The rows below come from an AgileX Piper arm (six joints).
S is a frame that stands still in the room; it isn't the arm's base.
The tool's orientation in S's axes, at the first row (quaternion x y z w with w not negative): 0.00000, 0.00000, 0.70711, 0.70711
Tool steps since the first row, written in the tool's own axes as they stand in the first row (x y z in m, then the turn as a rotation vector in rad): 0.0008, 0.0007, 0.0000, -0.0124, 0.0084, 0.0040; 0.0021, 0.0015, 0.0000, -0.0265, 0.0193, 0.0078; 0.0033, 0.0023, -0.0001, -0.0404, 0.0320, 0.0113; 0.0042, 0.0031, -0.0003, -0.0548, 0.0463, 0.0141; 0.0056, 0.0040, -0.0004, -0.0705, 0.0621, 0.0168; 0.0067, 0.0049, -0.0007, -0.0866, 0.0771, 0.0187; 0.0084, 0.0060, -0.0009, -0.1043, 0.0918, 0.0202; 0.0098, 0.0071, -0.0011, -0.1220, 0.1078, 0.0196; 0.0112, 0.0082, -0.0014, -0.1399, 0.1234, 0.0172
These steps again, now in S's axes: -0.0007, 0.0008, 0.0000, -0.0084, -0.0124, 0.0040; -0.0015, 0.0021, 0.0000, -0.0193, -0.0265, 0.0078; -0.0023, 0.0033, -0.0001, -0.0320, -0.0404, 0.0113; -0.0031, 0.0042, -0.0003, -0.0463, -0.0548, 0.0141; -0.0040, 0.0056, -0.0004, -0.0621, -0.0705, 0.0168; -0.0049, 0.0067, -0.0007, -0.0771, -0.0866, 0.0187; -0.0060, 0.0084, -0.0009, -0.0918, -0.1043, 0.0202; -0.0071, 0.0098, -0.0011, -0.1078, -0.1220, 0.0196; -0.0082, 0.0112, -0.0014, -0.1234, -0.1399, 0.0172
